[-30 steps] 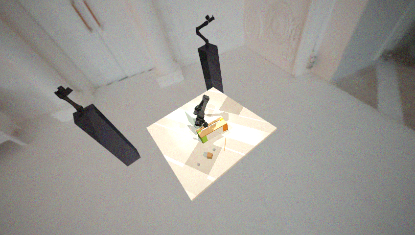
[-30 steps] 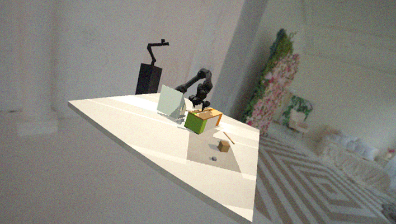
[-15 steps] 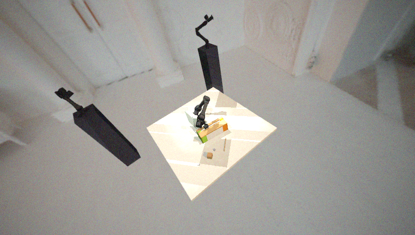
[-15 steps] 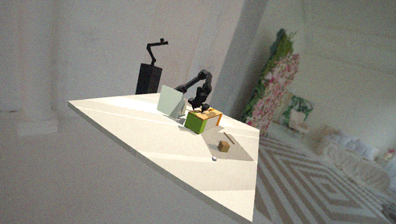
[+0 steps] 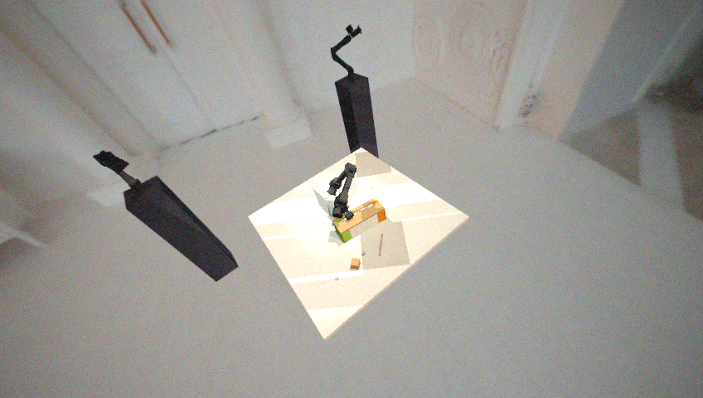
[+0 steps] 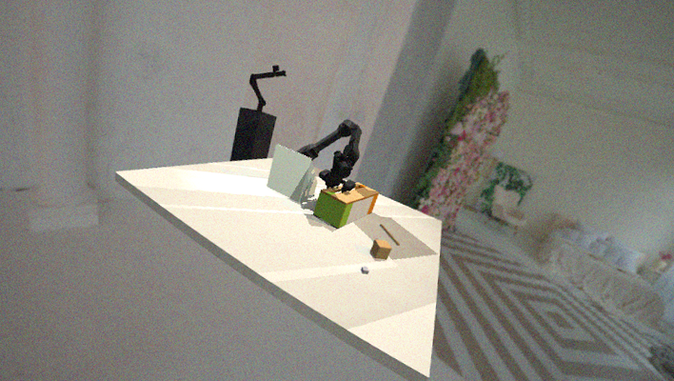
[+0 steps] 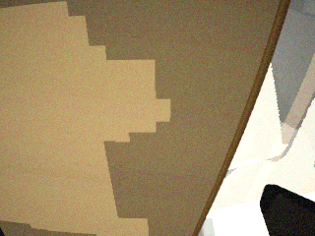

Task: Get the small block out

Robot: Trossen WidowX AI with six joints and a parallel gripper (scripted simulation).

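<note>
My gripper tip is 50 mm short of the tan block and 30 mm to the right of it. The rest, counted from my gripper tip: box: 40 mm to the left, 40 mm ahead, 30 mm below; then thin orange stick: 330 mm ahead, 80 mm below, 20 mm to the left; then brown cube: 330 mm ahead, 220 mm to the right, 60 mm below.
</note>
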